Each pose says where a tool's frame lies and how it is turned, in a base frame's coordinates. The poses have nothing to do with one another.
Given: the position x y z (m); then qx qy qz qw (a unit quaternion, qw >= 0).
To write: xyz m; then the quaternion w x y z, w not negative. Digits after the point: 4 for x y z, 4 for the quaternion.
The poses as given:
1: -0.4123 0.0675 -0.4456 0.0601 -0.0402 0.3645 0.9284
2: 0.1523 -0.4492 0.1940 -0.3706 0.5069 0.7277 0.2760
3: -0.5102 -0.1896 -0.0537 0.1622 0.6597 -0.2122 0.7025
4: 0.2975 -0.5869 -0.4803 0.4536 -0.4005 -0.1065 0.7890
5: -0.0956 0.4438 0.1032 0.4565 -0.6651 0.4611 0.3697
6: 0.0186 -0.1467 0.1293 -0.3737 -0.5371 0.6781 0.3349
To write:
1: -0.4123 0.0675 -0.4456 0.9284 0.0601 -0.0402 0.3645
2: 0.1523 -0.4492 0.1940 0.2760 -0.3706 0.5069 0.7277
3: -0.5102 -0.1896 -0.0537 0.7025 0.1622 0.6597 -0.2122
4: 0.2975 -0.5869 -0.4803 0.7890 0.4536 -0.4005 -0.1065
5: -0.0956 0.4438 0.1032 0.3697 0.4565 -0.6651 0.4611
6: 0.0186 -0.1467 0.1293 0.3349 -0.3737 -0.5371 0.6781
